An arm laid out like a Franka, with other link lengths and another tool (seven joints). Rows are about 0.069 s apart.
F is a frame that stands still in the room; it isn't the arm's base.
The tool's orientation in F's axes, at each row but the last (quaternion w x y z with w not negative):
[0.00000 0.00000 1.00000 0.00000]
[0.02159 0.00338 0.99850 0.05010]
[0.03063 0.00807 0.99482 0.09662]
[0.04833 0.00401 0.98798 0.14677]
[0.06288 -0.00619 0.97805 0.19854]
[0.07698 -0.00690 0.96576 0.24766]
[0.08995 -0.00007 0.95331 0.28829]
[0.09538 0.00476 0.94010 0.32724]
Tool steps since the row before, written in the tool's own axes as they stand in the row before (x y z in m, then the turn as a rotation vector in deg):
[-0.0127 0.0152 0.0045 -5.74 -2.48 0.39]
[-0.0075 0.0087 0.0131 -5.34 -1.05 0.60]
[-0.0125 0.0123 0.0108 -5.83 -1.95 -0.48]
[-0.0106 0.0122 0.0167 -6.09 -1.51 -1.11]
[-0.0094 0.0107 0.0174 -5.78 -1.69 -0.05]
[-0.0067 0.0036 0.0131 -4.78 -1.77 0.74]
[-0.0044 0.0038 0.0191 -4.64 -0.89 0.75]
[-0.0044 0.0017 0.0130 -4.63 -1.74 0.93]
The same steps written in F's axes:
[0.0127 0.0152 -0.0045 5.74 -2.48 -0.39]
[0.0081 0.0099 -0.0118 5.36 -1.03 -0.47]
[0.0133 0.0139 -0.0075 5.77 -2.13 0.44]
[0.0121 0.0163 -0.0114 5.96 -1.90 1.19]
[0.0110 0.0165 -0.0106 5.79 -1.65 0.12]
[0.0083 0.0093 -0.0086 4.92 -1.32 -0.76]
[0.0074 0.0134 -0.0128 4.74 -0.57 -0.31]
[0.0066 0.0090 -0.0082 4.81 -1.13 -0.97]

